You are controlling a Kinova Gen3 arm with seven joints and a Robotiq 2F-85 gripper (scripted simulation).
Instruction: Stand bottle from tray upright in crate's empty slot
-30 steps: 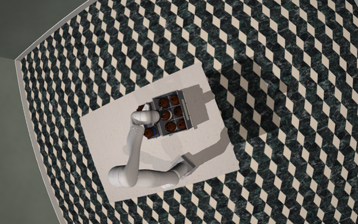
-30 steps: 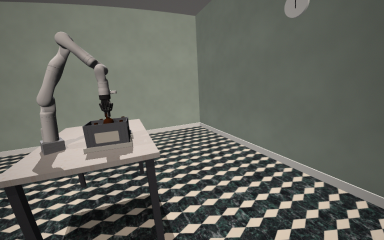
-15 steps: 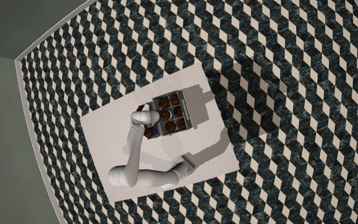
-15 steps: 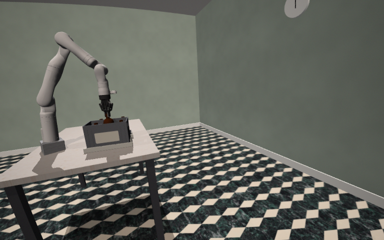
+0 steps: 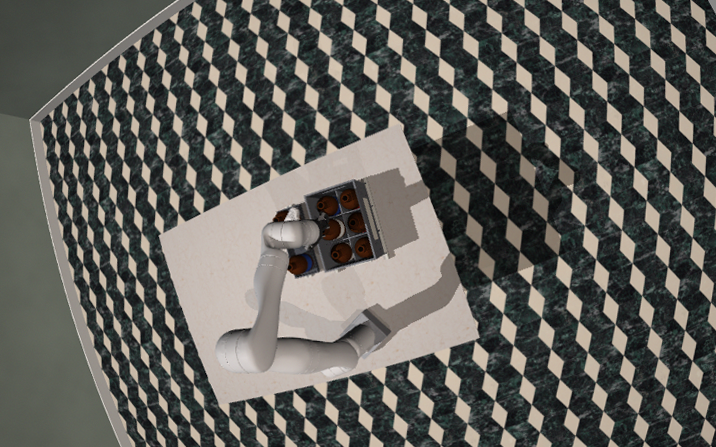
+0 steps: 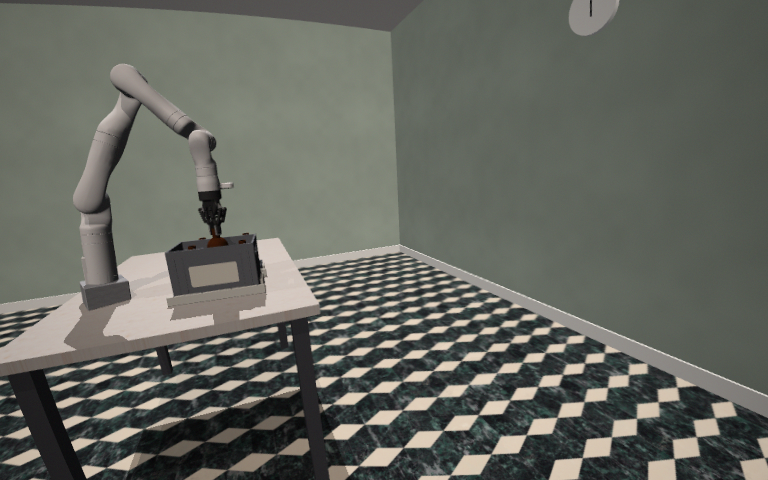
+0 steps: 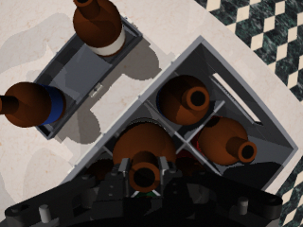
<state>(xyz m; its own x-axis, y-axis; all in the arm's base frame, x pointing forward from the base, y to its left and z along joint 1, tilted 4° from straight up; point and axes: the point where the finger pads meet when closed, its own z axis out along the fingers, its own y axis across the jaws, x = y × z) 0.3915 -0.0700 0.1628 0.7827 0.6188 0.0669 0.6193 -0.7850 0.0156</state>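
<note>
Right now my hand is 7 cm above the brown bottle. Also, from my hand: grey tray: 2 cm ahead, 18 cm to the left, 20 cm below; grey crate: 1 cm behind, 4 cm to the right, 13 cm below.
</note>
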